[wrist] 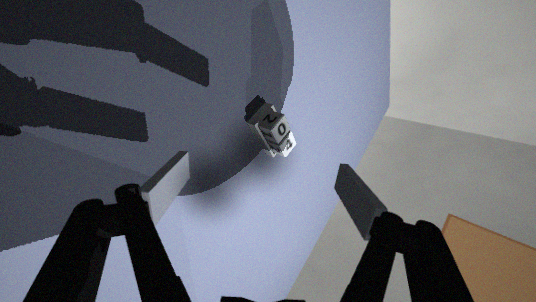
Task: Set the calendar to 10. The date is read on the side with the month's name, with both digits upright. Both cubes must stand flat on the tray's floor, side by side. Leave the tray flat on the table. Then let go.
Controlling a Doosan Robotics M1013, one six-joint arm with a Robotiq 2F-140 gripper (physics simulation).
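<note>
The small calendar stands on the pale blue table (330, 75), a little above the centre of the wrist view and partly in shadow. One white cube (280, 129) shows a 0 on one face and what looks like a 2 on the adjoining face. The other cube (288, 144) shows a 4 and touches it, lower in the view. The tray is hard to tell from the cubes; whether both stand flat in it cannot be told. The month side cannot be made out. My gripper (264, 170) is open and empty, its fingers wide apart, with the calendar beyond the fingertips.
Large shadows of the arm and gripper lie on the table at the left and upper left. The table's edge runs down the right of centre, with a grey floor and pale wall beyond. An orange-brown panel (495, 255) shows at the lower right.
</note>
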